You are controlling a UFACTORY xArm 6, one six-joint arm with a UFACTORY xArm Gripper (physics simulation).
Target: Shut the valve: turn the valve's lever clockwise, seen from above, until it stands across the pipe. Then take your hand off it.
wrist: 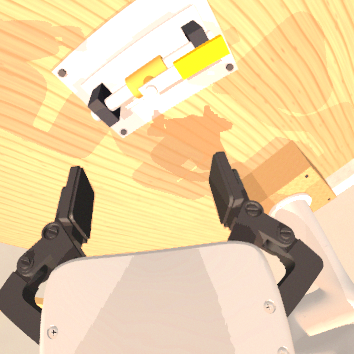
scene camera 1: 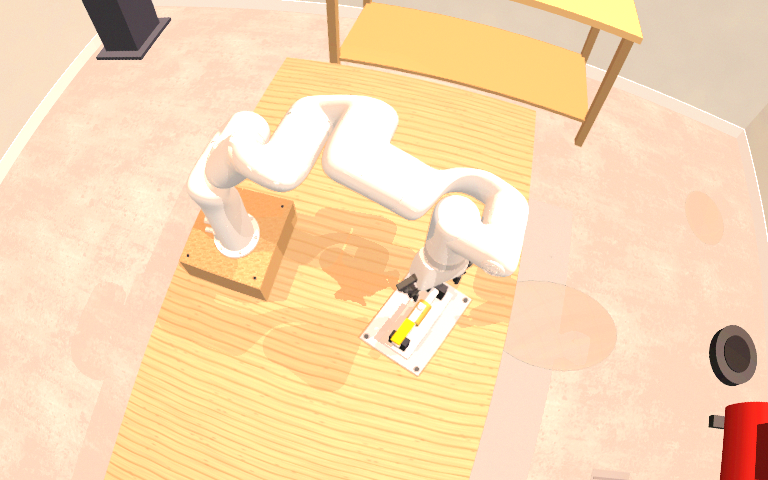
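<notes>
The white valve plate [scene camera 1: 427, 348] [wrist: 100, 60] lies on the wooden table. On it a white pipe [scene camera 1: 433, 295] [wrist: 119, 97] runs between two black supports, through an orange valve body [scene camera 1: 423, 312] [wrist: 145, 75]. The lever's yellow grip [scene camera 1: 403, 332] [wrist: 202, 56] points along the pipe, lying nearly parallel to it; its white arm starts at the valve body. My gripper [scene camera 1: 436, 286] [wrist: 149, 172] is open and empty. In the scene view it hangs over the plate's upper end, apart from the lever; in the wrist view the plate lies beyond the fingertips.
The arm's wooden base block [scene camera 1: 209, 243] [wrist: 277, 162] stands at the table's left. A wooden shelf table [scene camera 1: 614, 62] stands behind. A dark pillar [scene camera 1: 121, 28] is at the back left. A dark ring [scene camera 1: 717, 353] and a red cylinder [scene camera 1: 740, 447] are at the far right, off the table.
</notes>
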